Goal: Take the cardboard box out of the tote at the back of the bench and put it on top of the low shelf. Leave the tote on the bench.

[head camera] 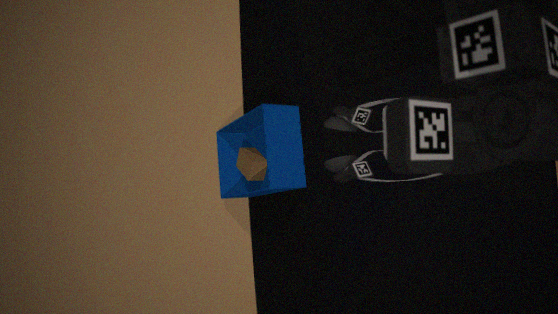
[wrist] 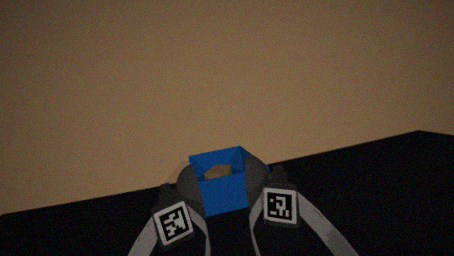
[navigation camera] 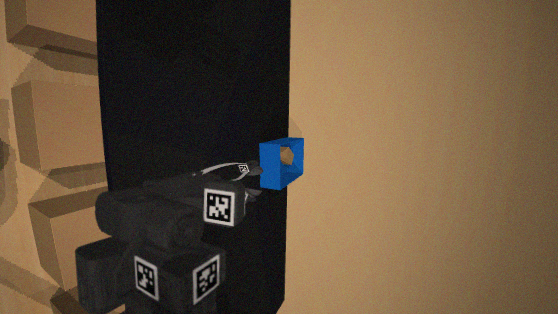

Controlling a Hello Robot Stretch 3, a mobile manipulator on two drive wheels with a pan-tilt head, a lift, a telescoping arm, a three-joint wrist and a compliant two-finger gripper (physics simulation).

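Frame: origin at the robot's base, x ahead, y left, z up, level; millimetres.
Seen in the pictures: gripper, fingertip midpoint: (head camera: 330,144) (navigation camera: 257,179).
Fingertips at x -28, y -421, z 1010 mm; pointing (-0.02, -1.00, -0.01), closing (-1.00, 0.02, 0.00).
A point is followed by its place in that frame.
The blue tote (head camera: 282,145) @[x -57, y -850, z 819 mm] (navigation camera: 270,166) @[x -55, y -850, z 816 mm] (wrist: 226,194) stands at the back edge of the black bench (head camera: 350,250) @[x 173, y -677, z 762 mm] (navigation camera: 200,90) @[x 193, y -488, z 762 mm] (wrist: 360,185), by the wall. The brown cardboard box (head camera: 251,163) @[x -19, y -1021, z 815 mm] (navigation camera: 286,155) @[x -14, y -1025, z 813 mm] (wrist: 218,171) is inside the tote, its top showing through the opening. My gripper (head camera: 339,142) @[x -28, y -421, z 1010 mm] (navigation camera: 257,182) @[x -28, y -421, z 1010 mm] (wrist: 222,179) @[x -28, y -421, z 1010 mm] is open and empty. Its fingertips are apart and point at the tote's front side, a little short of it in the head camera view. In the wrist view the fingertips overlap both sides of the tote. The low shelf does not show in these views.
The tan wall (head camera: 120,150) @[x -63, y -1183, z 1152 mm] (navigation camera: 425,150) @[x 51, y -1173, z 1444 mm] (wrist: 225,75) rises behind the bench. Several brown block-like seats (navigation camera: 65,125) @[x 78, y -327, z 271 mm] stand along the bench's front side in the navigation camera view. My dark wrist and arm (navigation camera: 150,215) @[x -9, y -128, z 1080 mm] reach over the bench.
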